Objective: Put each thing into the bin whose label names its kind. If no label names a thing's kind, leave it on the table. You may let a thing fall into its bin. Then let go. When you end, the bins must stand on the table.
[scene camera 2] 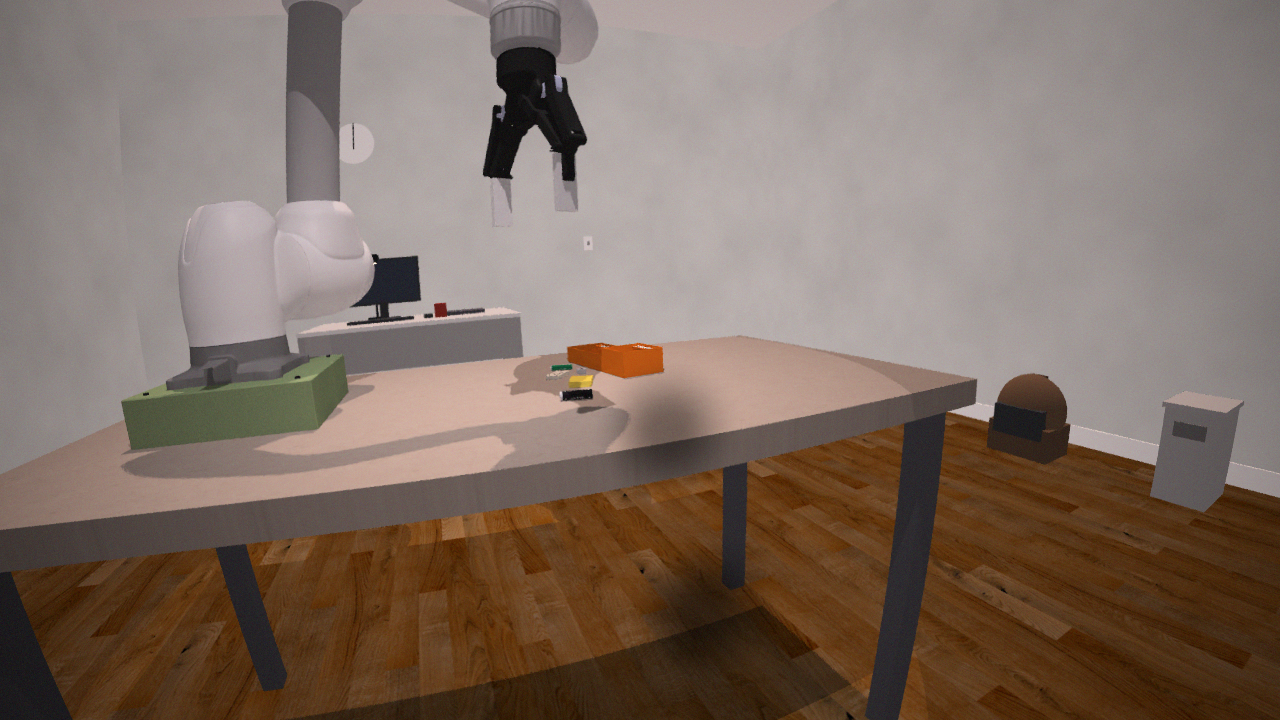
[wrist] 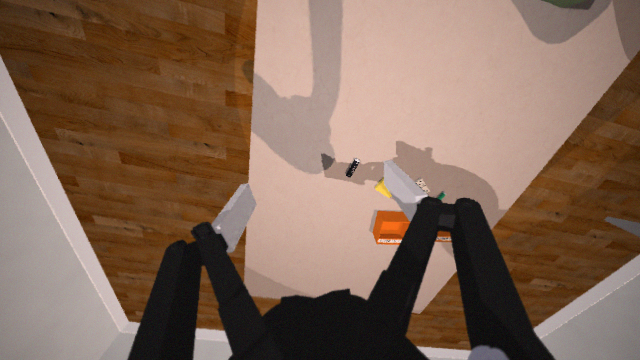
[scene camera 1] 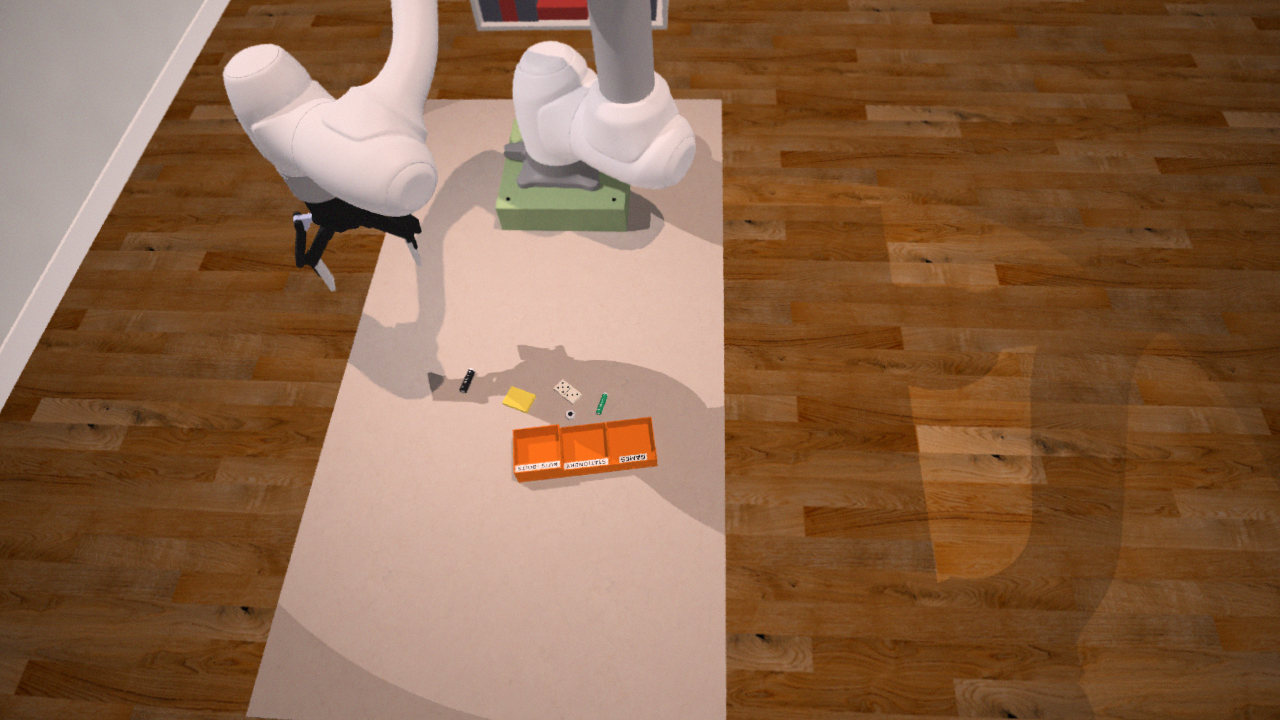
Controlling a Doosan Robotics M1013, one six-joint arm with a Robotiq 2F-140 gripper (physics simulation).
My gripper shows in scene camera 2, in the wrist view (316,183) and in scene camera 1. An orange three-part bin shows in scene camera 2, in the wrist view (390,226) and in scene camera 1. One and the same spot on the orange three-part bin: (scene camera 2: 631,360) is (scene camera 1: 515,442). The same spot on my gripper: (scene camera 2: 560,118) is (scene camera 1: 295,242).
